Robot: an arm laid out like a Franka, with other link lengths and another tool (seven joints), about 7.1 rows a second.
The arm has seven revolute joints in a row. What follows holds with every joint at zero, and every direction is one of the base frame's. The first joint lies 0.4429 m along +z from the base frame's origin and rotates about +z. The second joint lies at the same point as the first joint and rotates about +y. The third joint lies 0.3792 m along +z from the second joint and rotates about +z. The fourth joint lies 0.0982 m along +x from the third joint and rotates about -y. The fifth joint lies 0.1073 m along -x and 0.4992 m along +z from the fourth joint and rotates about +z. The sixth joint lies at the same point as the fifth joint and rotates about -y. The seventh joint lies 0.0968 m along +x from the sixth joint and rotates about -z. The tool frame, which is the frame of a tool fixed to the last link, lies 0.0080 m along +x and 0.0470 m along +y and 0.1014 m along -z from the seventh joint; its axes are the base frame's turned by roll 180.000, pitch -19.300 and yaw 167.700 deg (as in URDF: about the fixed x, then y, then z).
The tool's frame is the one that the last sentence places.
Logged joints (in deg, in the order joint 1, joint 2, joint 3, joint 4, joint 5, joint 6, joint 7), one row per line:
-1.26 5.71 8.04 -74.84 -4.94 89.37 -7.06
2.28 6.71 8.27 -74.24 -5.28 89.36 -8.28
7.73 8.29 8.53 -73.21 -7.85 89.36 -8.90
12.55 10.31 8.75 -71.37 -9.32 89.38 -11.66
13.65 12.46 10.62 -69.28 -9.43 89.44 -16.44
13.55 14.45 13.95 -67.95 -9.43 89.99 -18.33
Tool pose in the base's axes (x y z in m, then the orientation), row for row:
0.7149 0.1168 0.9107 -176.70 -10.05 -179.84
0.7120 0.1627 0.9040 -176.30 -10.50 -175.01
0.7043 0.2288 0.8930 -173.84 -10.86 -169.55
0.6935 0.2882 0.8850 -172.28 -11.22 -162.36
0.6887 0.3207 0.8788 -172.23 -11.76 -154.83
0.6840 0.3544 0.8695 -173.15 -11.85 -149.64
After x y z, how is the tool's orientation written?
As angles about the fixed x, y, z axes (roll, pitch, yaw), in degrees.
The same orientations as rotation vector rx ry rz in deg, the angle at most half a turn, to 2 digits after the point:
0.67 -169.89 4.91
7.88 -169.38 6.15
16.29 -168.65 10.55
27.11 -167.37 13.86
38.10 -165.24 15.04
45.47 -163.56 14.42

